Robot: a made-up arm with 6 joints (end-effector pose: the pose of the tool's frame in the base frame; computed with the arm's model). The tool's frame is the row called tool. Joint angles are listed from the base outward.
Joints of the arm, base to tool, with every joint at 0 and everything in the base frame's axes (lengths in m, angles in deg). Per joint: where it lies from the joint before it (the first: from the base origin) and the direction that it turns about. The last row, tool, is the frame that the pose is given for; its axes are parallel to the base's.
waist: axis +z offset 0 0 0.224
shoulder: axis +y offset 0 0.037 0
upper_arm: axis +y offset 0 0 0.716
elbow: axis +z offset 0 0 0.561
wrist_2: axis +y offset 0 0 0
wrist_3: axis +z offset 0 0 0.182
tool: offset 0 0 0
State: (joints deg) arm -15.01 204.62 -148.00 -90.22 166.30 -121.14
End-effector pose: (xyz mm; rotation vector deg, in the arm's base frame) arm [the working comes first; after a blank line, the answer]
Working (the frame after each row of the table, in the pose's form):
after waist: 0.0 0.0 224.0 0.00 0.00 -15.01
after shoulder: 9.6 35.7 224.0 -20.31 -154.20 -4.43
after upper_arm: -278.5 113.0 -426.9 7.42 56.28 -13.77
after elbow: 173.9 -8.3 -118.3 -39.51 51.29 -95.50
after wrist_2: 173.9 -8.3 -118.3 -99.92 -87.13 56.13
after wrist_3: 20.1 -11.7 -215.4 24.79 -120.16 -12.22

20.1 -11.7 -215.4 24.79 -120.16 -12.22
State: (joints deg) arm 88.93 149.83 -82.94 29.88 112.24 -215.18
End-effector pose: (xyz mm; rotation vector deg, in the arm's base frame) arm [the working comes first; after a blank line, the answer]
Working (the frame after each row of the table, in the pose's form):
after waist: 0.0 0.0 224.0 0.00 0.00 88.93
after shoulder: -37.0 0.7 224.0 -109.16 111.22 29.42
after upper_arm: -30.3 360.5 -395.0 -51.37 52.34 77.78
after elbow: -20.6 876.4 -174.8 -38.92 68.72 102.93
after wrist_2: -20.6 876.4 -174.8 122.30 -101.40 -28.61
after wrist_3: -104.7 871.9 -336.2 -57.97 -142.97 16.04

-104.7 871.9 -336.2 -57.97 -142.97 16.04
